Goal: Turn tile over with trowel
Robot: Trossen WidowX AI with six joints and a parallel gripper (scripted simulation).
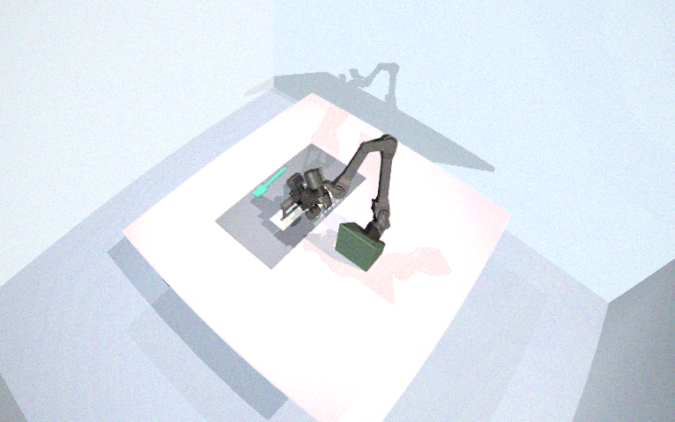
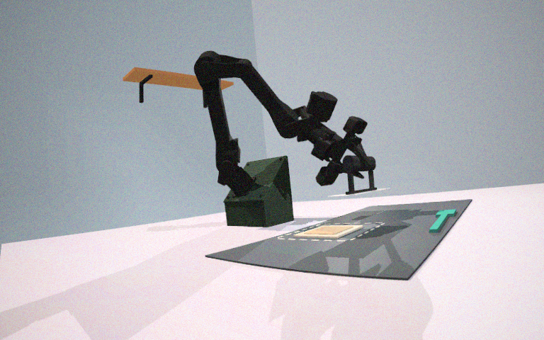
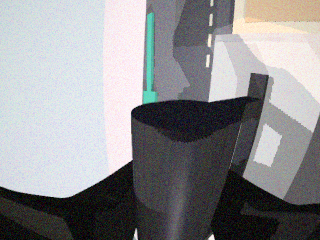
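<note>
The grey mat is 13 cm below my gripper tip, 7 cm to the right of it and 4 cm ahead of it. Also, from my gripper tip: white tile (15 cm to the right, 11 cm below, 4 cm behind); teal t-shaped tool (18 cm ahead, 11 cm below, 6 cm to the right).
</note>
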